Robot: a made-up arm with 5 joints.
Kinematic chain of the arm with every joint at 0, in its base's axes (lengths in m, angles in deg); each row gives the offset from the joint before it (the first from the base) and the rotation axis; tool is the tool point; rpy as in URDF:
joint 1: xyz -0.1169 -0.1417 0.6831 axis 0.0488 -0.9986 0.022
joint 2: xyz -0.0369 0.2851 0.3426 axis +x
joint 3: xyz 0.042 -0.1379 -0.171 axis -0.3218 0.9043 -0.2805
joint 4: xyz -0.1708 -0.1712 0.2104 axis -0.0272 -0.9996 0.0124
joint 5: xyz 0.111 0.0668 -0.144 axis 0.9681 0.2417 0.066
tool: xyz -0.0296 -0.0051 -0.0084 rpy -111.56 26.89 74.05
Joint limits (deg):
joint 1: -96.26..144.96
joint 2: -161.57..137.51
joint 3: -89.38..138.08
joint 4: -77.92..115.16
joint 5: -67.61..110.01
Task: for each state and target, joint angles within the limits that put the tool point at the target. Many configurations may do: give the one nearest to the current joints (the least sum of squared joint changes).
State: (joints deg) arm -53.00 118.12 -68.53 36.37 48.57
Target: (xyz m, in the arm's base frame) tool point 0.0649 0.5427 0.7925
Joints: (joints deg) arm -57.49 113.42 -77.70 -22.14 47.74
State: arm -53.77 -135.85 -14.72 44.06 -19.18
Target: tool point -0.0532 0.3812 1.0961
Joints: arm -7.03 -158.66 2.33 53.12 -15.75
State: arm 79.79 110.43 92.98 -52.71 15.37
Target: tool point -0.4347 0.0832 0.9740
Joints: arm 82.85 68.67 125.90 -77.92 11.95
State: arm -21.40 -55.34 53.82 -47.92 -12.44
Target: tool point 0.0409 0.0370 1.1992
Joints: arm -36.87 -62.60 24.93 -44.31 -14.12
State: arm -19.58 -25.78 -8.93 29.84 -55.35
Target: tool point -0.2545 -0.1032 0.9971
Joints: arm 14.56 -14.58 24.54 3.21 -52.39
